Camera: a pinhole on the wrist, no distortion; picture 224 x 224 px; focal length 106.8 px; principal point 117.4 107.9 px. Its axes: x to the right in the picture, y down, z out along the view. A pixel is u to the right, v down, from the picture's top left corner.
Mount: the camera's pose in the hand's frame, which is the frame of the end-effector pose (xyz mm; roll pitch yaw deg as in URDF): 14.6 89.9 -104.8 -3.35 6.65 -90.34
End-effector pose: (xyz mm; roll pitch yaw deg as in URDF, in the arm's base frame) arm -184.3 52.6 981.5 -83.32 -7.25 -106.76
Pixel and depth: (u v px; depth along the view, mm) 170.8 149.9 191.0
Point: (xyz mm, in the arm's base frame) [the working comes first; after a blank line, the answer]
In the camera's frame: 95.5 75.1 191.0

-148.9 -57.1 1028.7
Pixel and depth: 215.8 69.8 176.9
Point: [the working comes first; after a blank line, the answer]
In the camera's frame: 163.0 -63.1 176.9

-127.1 88.9 1074.1
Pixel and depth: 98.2 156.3 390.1
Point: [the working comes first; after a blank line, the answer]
In the camera's frame: -70.1 176.8 390.1

30.4 -244.5 928.0
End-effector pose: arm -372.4 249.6 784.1 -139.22 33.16 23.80
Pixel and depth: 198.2 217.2 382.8
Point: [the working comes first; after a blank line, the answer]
In the camera's frame: 289.6 391.8 382.8

-181.3 690.0 544.7
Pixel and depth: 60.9 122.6 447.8
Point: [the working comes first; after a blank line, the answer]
In the camera's frame: -236.9 61.6 447.8

-532.3 212.0 347.9
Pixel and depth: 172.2 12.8 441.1
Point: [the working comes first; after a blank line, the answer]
In the camera's frame: 226.3 -392.8 441.1

-850.6 427.9 870.6
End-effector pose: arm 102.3 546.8 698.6 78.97 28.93 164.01
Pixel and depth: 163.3 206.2 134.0
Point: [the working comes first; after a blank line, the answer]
In the camera's frame: 57.6 123.3 134.0

-26.0 594.7 645.6
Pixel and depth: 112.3 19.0 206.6
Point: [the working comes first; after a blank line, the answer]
In the camera's frame: -9.9 -172.0 206.6

206.1 615.5 852.3
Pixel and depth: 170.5 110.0 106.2
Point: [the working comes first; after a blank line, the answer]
In the camera's frame: 52.8 2.1 106.2

69.5 545.3 708.4
